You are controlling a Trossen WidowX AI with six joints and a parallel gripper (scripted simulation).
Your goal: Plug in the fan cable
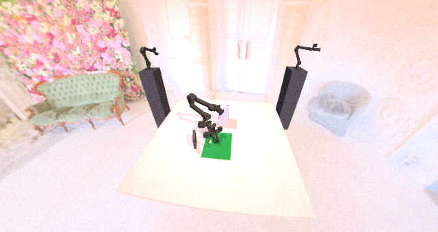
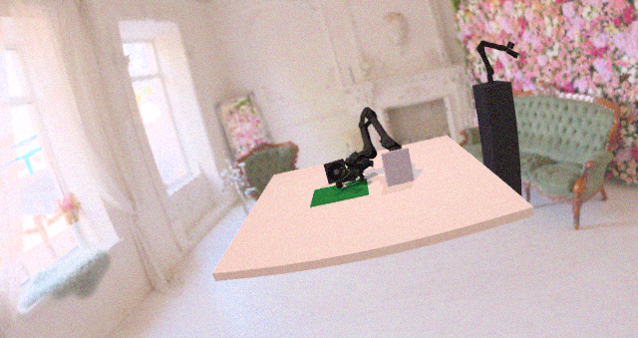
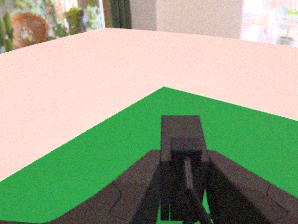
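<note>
Now: the green board 1 cm ahead of my gripper tip and 7 cm below it. From my gripper tip the other things lie so: dark fan plug: 1 cm below; black fan: 1 cm ahead, 19 cm to the right.
</note>
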